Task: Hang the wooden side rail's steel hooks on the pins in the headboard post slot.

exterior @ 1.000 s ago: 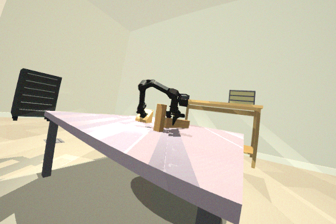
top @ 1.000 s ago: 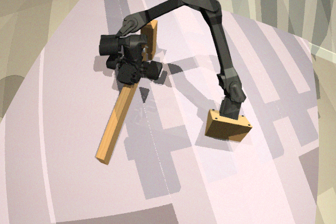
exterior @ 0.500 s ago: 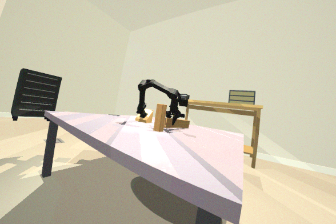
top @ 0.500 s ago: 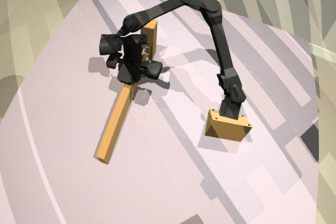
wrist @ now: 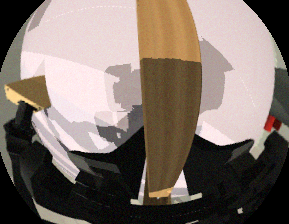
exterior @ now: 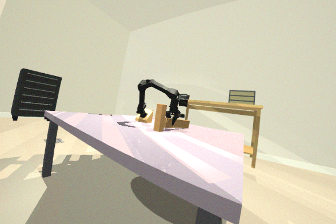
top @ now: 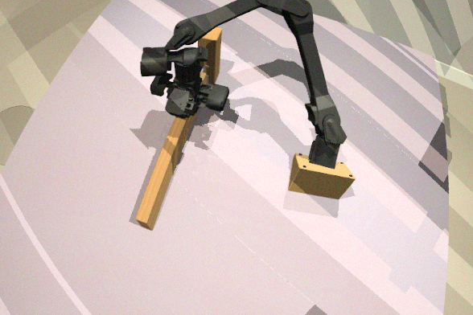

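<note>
Right now the headboard post is 10 mm ahead of my gripper tip, 150 mm to the right of it and 40 mm above it.
</note>
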